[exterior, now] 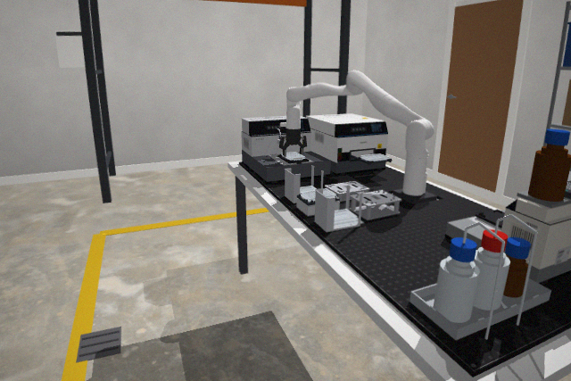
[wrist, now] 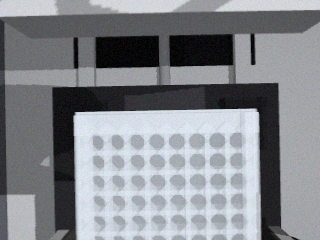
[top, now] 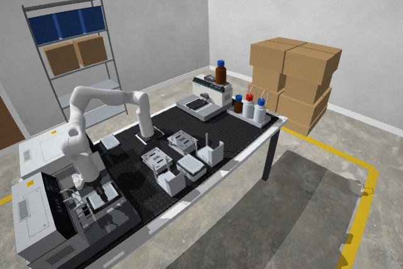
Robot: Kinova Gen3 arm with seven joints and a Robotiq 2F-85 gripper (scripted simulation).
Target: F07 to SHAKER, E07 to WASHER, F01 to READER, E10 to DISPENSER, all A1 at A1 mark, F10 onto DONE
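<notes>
Right now my hand is 20 mm above the washer stage. Round my hand: dispenser deck 350 mm behind, 970 mm to the left, 80 mm below; brown bottle 240 mm behind, 1130 mm to the left, 180 mm above; dispenser stage 350 mm behind, 960 mm to the left, 50 mm below.
</notes>
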